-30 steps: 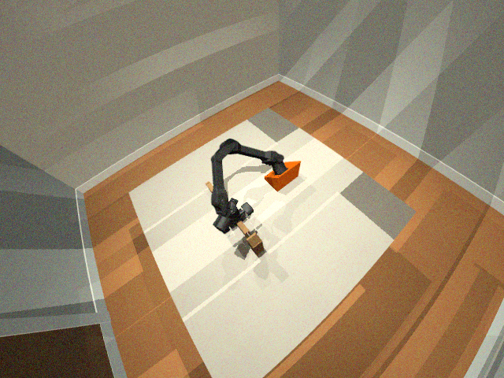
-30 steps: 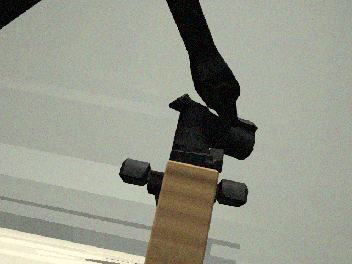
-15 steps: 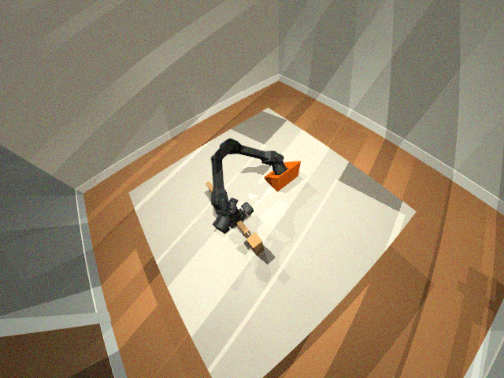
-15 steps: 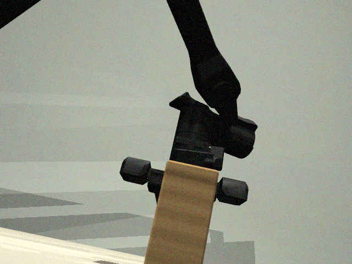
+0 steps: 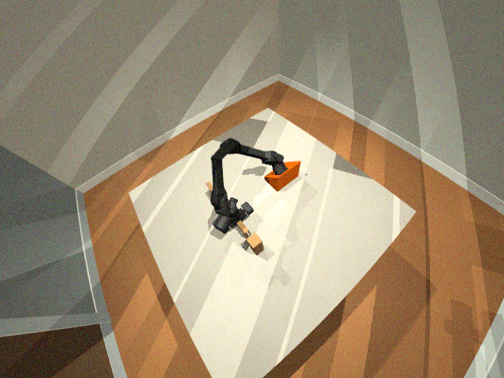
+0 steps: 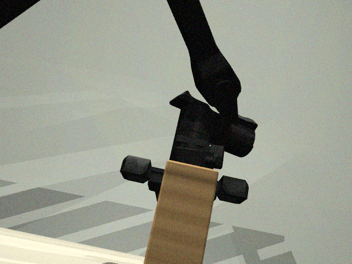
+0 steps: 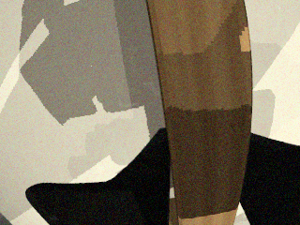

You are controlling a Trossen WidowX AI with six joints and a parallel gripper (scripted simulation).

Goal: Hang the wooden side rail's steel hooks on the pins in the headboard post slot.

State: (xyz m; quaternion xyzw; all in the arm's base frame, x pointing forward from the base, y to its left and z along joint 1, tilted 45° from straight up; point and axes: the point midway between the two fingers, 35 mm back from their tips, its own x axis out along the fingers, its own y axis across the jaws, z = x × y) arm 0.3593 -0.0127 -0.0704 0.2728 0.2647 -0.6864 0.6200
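The headboard post is 160 mm to the left of my gripper tip, 40 mm above it and 10 mm ahead of it.
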